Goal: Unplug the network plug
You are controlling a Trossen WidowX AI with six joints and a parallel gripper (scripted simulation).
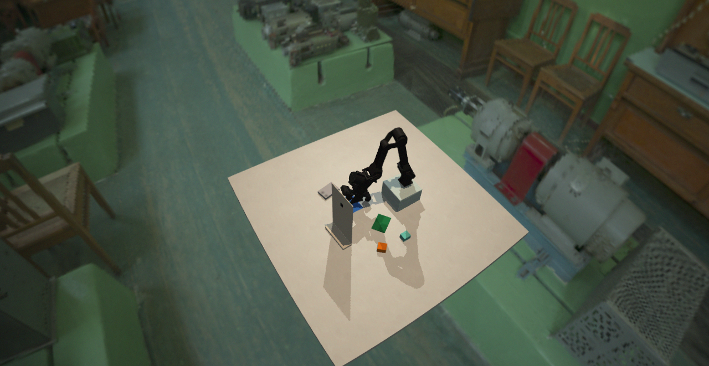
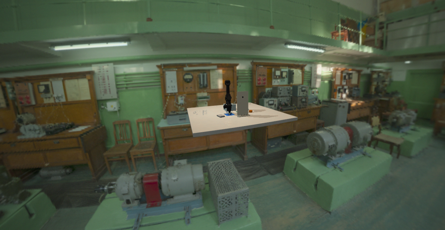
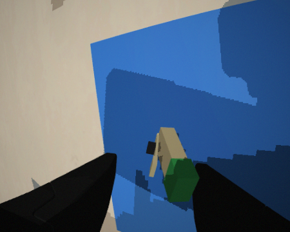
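The plug is 1 cm below my gripper tip. Also, from my gripper tip: flat grey block 4 cm ahead, 14 cm to the right, 1 cm below; blue square 1 cm behind, 2 cm below; green square 10 cm behind, 20 cm to the left, 2 cm below.
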